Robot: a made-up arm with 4 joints.
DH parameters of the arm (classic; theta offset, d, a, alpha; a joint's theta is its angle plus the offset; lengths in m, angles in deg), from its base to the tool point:
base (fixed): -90 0.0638 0 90
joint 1: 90 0.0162 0.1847 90
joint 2: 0 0.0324 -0.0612 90
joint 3: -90 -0.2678 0.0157 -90
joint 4: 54.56 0 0.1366 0
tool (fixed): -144.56 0.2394 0 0
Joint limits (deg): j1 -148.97..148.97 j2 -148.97..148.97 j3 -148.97..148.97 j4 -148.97..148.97
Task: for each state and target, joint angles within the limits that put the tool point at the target. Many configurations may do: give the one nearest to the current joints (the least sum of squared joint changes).
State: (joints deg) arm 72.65 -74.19 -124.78 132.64
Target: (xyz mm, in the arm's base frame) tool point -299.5 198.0 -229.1
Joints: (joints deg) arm 108.38 -51.51 -138.78 132.46
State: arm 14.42 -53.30 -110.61 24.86
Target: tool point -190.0 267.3 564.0
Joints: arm 6.65 -64.40 -90.62 66.75
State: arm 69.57 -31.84 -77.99 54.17
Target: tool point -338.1 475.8 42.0
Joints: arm 67.08 -42.02 -83.96 43.14
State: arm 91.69 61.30 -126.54 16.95
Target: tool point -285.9 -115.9 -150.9
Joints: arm 79.21 30.13 -105.67 28.20
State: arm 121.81 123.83 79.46 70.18
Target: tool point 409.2 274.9 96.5
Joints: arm 140.88 145.71 109.48 75.67
